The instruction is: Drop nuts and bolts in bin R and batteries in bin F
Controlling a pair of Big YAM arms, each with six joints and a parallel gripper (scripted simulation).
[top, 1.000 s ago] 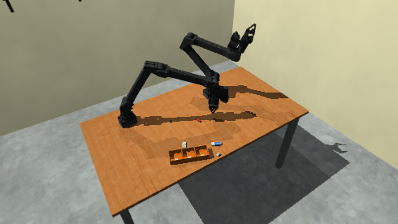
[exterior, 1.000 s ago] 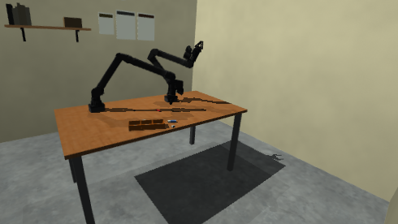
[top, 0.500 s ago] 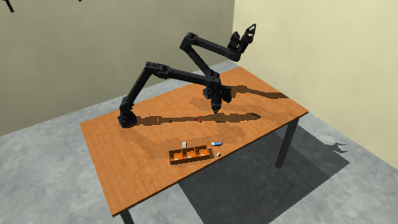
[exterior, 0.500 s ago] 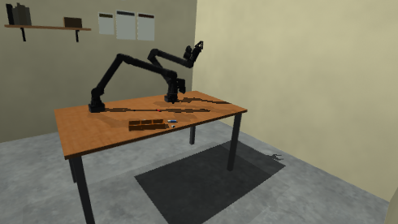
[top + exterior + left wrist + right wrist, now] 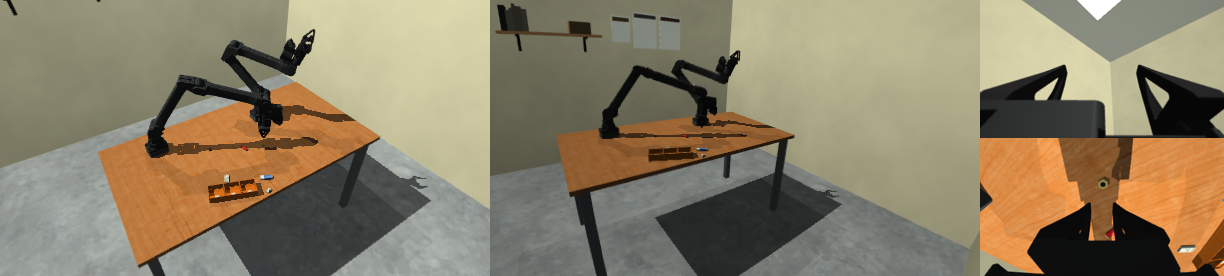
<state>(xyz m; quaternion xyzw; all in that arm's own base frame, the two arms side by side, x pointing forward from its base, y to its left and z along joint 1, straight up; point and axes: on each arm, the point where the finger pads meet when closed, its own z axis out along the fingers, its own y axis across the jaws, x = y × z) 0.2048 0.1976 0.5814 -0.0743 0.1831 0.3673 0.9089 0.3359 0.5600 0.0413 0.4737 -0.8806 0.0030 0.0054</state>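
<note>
Now: right hand 8 cm above the brass nut. The rest, counted from my right hand: blue battery 24 cm ahead, 13 cm to the right, 7 cm below; dark nut 31 cm to the right, 12 cm behind, 8 cm below; red battery 12 cm to the right, 7 cm below, 3 cm behind.
</note>
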